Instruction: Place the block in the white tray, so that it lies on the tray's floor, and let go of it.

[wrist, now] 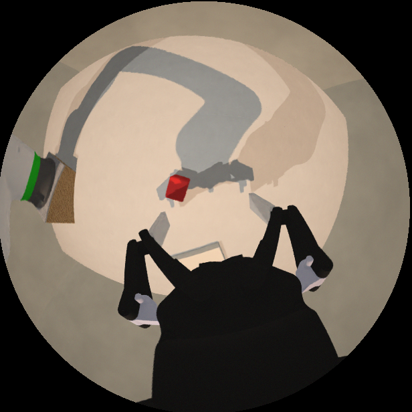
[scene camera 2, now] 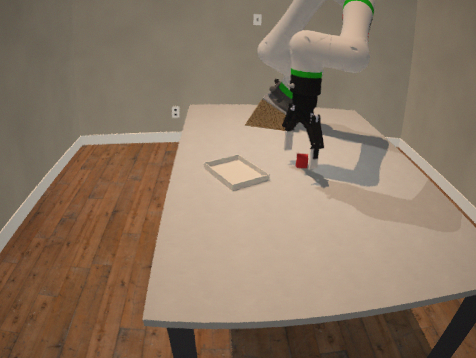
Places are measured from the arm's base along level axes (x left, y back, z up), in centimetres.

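Where they show: gripper, between the fingertips: (scene camera 2: 299,158); arm's base, origin of its link: (scene camera 2: 283,104).
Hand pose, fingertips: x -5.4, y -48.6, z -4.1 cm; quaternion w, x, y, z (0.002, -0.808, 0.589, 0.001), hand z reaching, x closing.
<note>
Things, the pixels of their top centre, and the offset from my fingertips. Level surfaces: height alone.
- red block, centre of its top: (scene camera 2: 302,155) dz -1.3, dx +2.6, dy +5.5 cm
- white tray, centre of its top: (scene camera 2: 235,168) dz -3.3, dx -19.8, dy +0.7 cm
- table, height of its surface: dz -5.3 cm
The red block (scene camera 2: 302,160) (wrist: 177,188) sits on the table, to the right of the white tray in the scene view. The white tray (scene camera 2: 251,182) (wrist: 197,250) lies flat on the table. In the wrist view the gripper's body hides most of it. My gripper (scene camera 2: 301,152) (wrist: 208,209) is open, points down and holds nothing. Its fingertips are a little above the table, close to the block. In the wrist view the block shows beyond the line of the fingertips, nearer to the left finger.
The robot's base stands on a brown speckled wedge (scene camera 2: 265,116) (wrist: 64,197) at the back of the table (scene camera 2: 225,250). The arm reaches over from there and casts shadows on the right part of the table. A grey wall stands behind.
</note>
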